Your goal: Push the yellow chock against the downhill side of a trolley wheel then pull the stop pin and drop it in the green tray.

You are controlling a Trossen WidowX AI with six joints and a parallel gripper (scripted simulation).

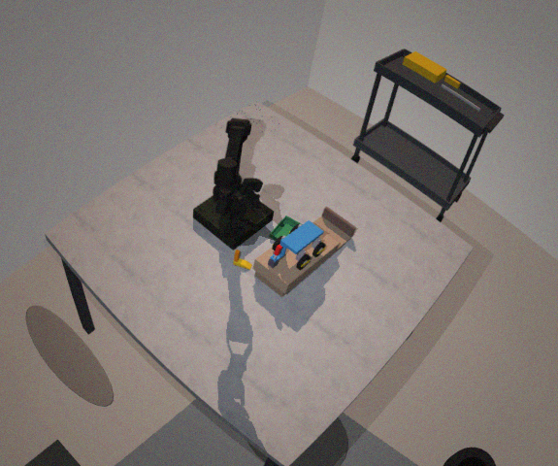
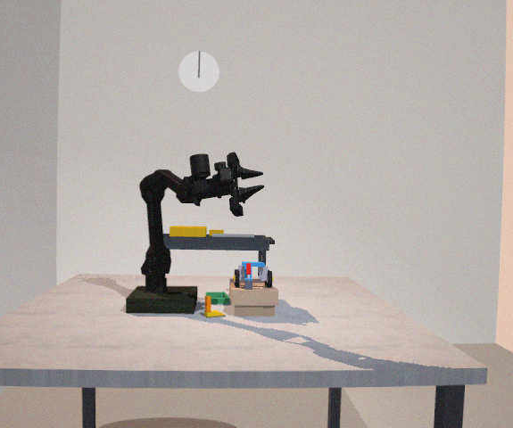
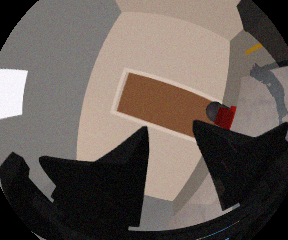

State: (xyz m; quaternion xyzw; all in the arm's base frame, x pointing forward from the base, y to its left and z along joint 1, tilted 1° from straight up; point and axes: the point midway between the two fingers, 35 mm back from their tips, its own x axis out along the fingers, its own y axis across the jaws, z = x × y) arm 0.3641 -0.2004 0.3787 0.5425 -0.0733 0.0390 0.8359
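Now: the yellow chock 16 cm behind my gripper tip, 10 cm to the left of it and 42 cm below it. From my gripper tip the other things lie so: red-headed stop pin: 6 cm behind, 16 cm to the left, 31 cm below; ramp: 6 cm behind, 27 cm to the left, 39 cm below; blue-decked trolley: 6 cm behind, 27 cm to the left, 32 cm below.
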